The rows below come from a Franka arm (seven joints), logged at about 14 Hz.
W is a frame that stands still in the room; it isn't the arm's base.
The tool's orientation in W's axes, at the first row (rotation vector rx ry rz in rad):
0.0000 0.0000 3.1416
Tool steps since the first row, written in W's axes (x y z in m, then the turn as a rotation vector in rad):
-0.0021 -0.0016 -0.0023 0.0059 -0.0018 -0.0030
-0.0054 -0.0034 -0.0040 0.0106 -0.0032 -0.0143
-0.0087 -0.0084 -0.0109 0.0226 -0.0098 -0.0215
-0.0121 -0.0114 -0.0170 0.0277 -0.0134 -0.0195
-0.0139 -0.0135 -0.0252 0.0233 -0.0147 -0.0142
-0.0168 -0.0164 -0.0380 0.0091 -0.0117 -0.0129
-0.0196 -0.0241 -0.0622 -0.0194 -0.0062 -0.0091
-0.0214 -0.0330 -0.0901 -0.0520 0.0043 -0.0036
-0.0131 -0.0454 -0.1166 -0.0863 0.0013 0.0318
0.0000 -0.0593 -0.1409 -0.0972 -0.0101 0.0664
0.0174 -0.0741 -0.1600 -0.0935 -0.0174 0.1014
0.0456 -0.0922 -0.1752 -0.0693 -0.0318 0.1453
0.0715 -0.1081 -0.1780 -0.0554 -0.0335 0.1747
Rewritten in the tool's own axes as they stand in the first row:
0.0021 0.0016 -0.0023 -0.0059 0.0018 -0.0030
0.0054 0.0034 -0.0040 -0.0106 0.0032 -0.0143
0.0087 0.0084 -0.0109 -0.0226 0.0098 -0.0215
0.0121 0.0114 -0.0170 -0.0277 0.0134 -0.0195
0.0139 0.0135 -0.0252 -0.0233 0.0147 -0.0142
0.0168 0.0164 -0.0380 -0.0091 0.0117 -0.0129
0.0196 0.0241 -0.0622 0.0194 0.0062 -0.0091
0.0214 0.0330 -0.0901 0.0520 -0.0043 -0.0036
0.0131 0.0454 -0.1166 0.0863 -0.0013 0.0318
0.0000 0.0593 -0.1409 0.0972 0.0101 0.0664
-0.0174 0.0741 -0.1600 0.0935 0.0174 0.1014
-0.0456 0.0922 -0.1752 0.0693 0.0318 0.1453
-0.0715 0.1081 -0.1780 0.0554 0.0335 0.1747

